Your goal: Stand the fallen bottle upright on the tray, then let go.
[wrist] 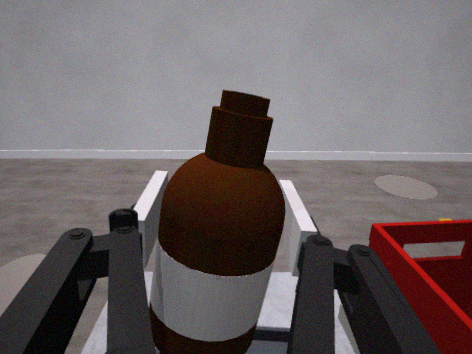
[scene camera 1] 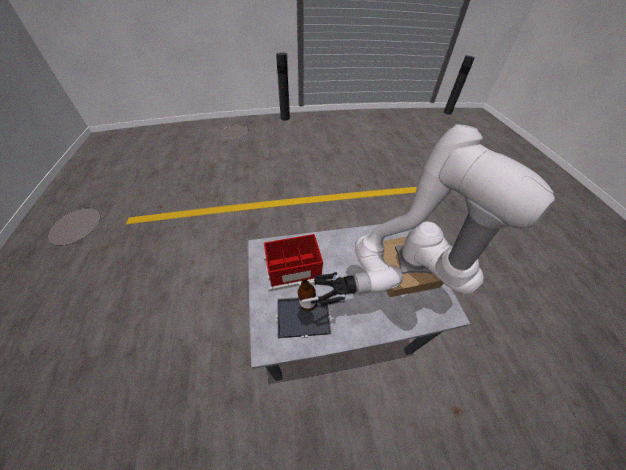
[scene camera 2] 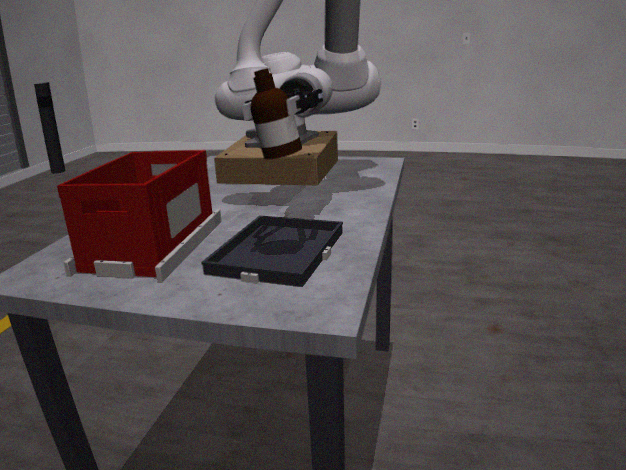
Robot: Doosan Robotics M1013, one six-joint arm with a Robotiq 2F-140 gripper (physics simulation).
The gripper shows in the wrist view [222, 194], in scene camera 1 and in scene camera 2. One and the same spot on the gripper: [scene camera 1: 323, 300] is [scene camera 2: 307, 94].
